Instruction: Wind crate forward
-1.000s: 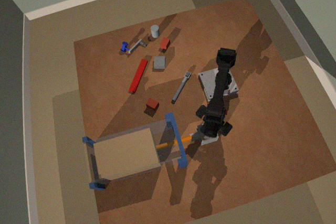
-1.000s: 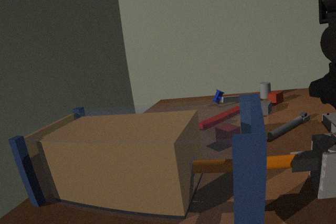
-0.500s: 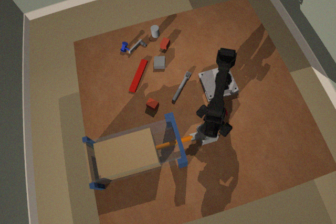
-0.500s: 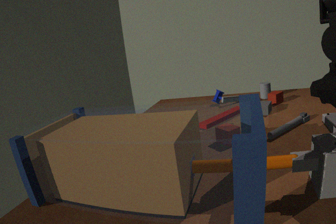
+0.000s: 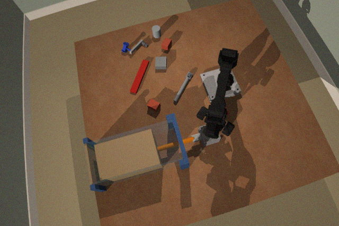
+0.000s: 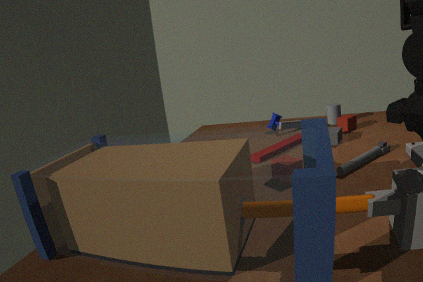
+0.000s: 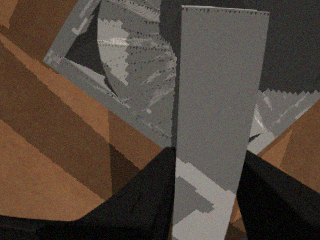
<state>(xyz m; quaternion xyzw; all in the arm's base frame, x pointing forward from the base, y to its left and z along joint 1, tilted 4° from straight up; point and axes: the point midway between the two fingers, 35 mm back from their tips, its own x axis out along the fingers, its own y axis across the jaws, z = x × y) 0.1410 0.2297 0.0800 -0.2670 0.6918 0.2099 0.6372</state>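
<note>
My gripper tip is 20 mm below the winch handle, 10 mm to the left of it and 10 mm past it. Also, from my gripper tip: red knob 50 mm above, 40 mm behind, 30 mm to the right; grey winch 60 mm below, 20 mm to the left, 20 mm ahead; blue frame 200 mm ahead, 30 mm to the left, 20 mm above.
</note>
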